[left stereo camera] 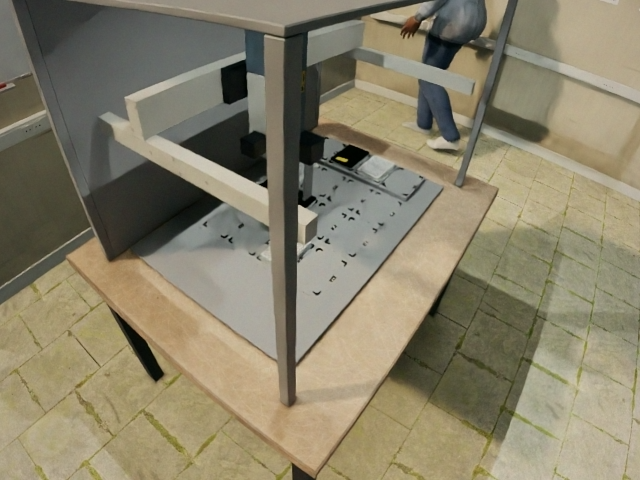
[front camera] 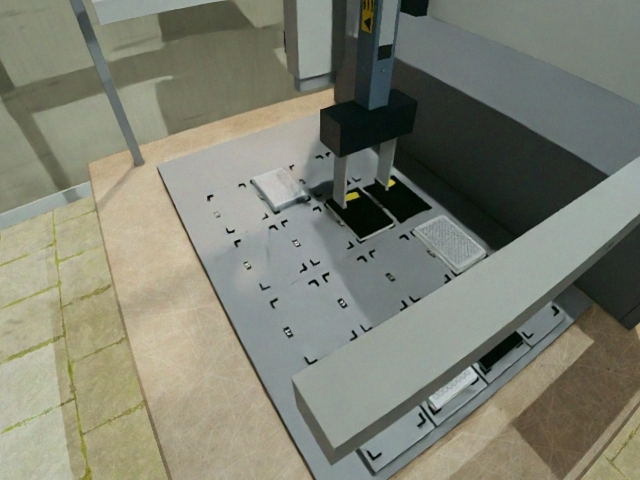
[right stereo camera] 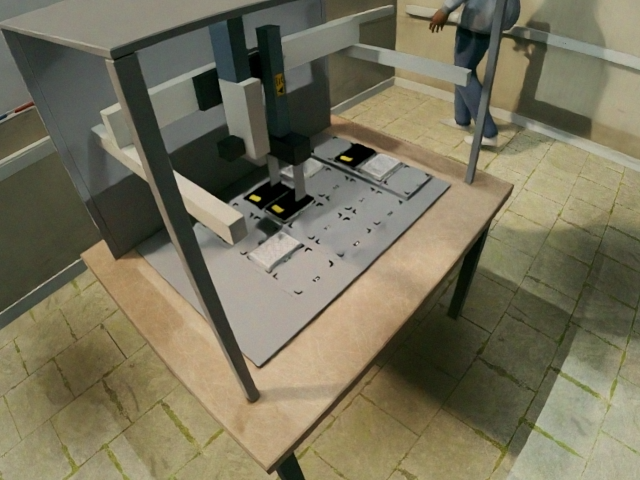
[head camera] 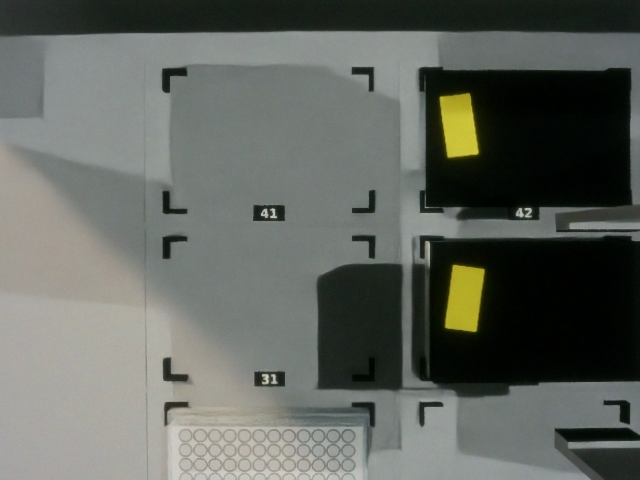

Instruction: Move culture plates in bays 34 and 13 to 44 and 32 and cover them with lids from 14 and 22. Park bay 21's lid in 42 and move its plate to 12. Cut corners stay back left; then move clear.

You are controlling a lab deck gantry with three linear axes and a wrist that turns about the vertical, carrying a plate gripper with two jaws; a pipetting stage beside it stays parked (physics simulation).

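Places are measured from the robot's base along level axes (x down, y right, z back), in centimetres.
Pixels of known places: gripper, between the fingertips: (front camera: 361, 194) (right stereo camera: 288, 191) (head camera: 592, 330); robot's base, origin of its link: (left stereo camera: 317, 293) (front camera: 209, 197) (right stereo camera: 298, 293).
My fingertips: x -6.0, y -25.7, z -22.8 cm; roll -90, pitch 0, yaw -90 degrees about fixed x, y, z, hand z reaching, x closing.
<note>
Ahead of a thing's pixels: the offset from my fingertips to its middle.
My gripper (front camera: 363, 197) (head camera: 597, 330) (right stereo camera: 286, 192) is open above bay 32, its jaws spread wider than the lid. A black lid with a yellow tag @(dx +4.8, dy +0.0, dz +0.0 cm) (front camera: 369, 219) (head camera: 542, 320) (right stereo camera: 289, 207) lies flat on a plate in bay 32; a pale plate edge shows below it. Another tagged black lid @(dx +5.6, dy -10.7, dz +0.0 cm) (front camera: 408, 201) (head camera: 542, 134) (right stereo camera: 263, 196) lies in bay 42. A white culture plate @(dx +5.3, dy +10.7, dz +16.4 cm) (front camera: 280, 187) (head camera: 268, 454) (right stereo camera: 273, 252) stands uncovered in bay 21. On the raised end strip are a black lid @(dx +3.3, dy +0.0, dz -32.8 cm) (front camera: 501, 351) (left stereo camera: 352, 155) (right stereo camera: 361, 151) and, beside it, a white plate @(dx +3.8, dy +10.7, dz -32.8 cm) (front camera: 452, 387) (left stereo camera: 376, 167) (right stereo camera: 379, 166).
Another white plate @(dx +5.3, dy -10.7, dz -16.4 cm) (front camera: 449, 240) (right stereo camera: 311, 167) stands in the back row, between bay 42 and the raised strip. The parked pipetting stage (right stereo camera: 244, 116) hangs beside the gripper column. The gantry side rail (left stereo camera: 206, 180) crosses above the deck. A person (left stereo camera: 438, 87) (right stereo camera: 475, 77) stands behind the table.
</note>
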